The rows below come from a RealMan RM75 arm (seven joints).
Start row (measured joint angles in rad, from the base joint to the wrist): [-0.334, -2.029, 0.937, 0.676, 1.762, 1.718, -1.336]
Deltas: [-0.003, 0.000, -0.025, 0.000, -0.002, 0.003, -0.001]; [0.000, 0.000, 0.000, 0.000, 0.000, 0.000, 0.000]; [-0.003, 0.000, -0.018, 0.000, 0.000, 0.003, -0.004]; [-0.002, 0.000, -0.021, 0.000, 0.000, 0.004, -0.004]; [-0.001, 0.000, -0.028, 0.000, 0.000, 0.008, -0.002]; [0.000, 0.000, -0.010, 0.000, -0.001, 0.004, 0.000]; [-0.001, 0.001, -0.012, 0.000, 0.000, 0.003, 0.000]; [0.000, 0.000, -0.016, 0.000, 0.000, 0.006, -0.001]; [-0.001, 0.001, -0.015, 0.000, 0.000, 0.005, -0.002]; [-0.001, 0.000, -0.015, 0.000, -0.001, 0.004, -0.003]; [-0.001, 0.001, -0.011, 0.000, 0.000, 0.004, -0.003]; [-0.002, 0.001, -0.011, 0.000, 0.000, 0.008, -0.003]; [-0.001, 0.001, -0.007, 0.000, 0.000, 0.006, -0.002]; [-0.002, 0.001, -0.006, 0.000, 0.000, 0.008, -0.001]
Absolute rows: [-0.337, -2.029, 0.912, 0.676, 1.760, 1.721, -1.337]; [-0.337, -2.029, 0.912, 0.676, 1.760, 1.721, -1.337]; [-0.340, -2.029, 0.894, 0.676, 1.760, 1.724, -1.341]; [-0.342, -2.029, 0.873, 0.676, 1.760, 1.728, -1.345]; [-0.343, -2.029, 0.845, 0.676, 1.760, 1.736, -1.347]; [-0.343, -2.029, 0.835, 0.676, 1.759, 1.740, -1.347]; [-0.344, -2.028, 0.823, 0.676, 1.759, 1.743, -1.347]; [-0.344, -2.028, 0.807, 0.676, 1.759, 1.749, -1.348]; [-0.345, -2.027, 0.792, 0.676, 1.759, 1.754, -1.350]; [-0.346, -2.027, 0.777, 0.676, 1.758, 1.758, -1.353]; [-0.347, -2.026, 0.766, 0.676, 1.758, 1.762, -1.356]; [-0.349, -2.025, 0.755, 0.676, 1.758, 1.770, -1.359]; [-0.350, -2.024, 0.748, 0.676, 1.758, 1.776, -1.361]; [-0.352, -2.023, 0.742, 0.676, 1.758, 1.784, -1.362]
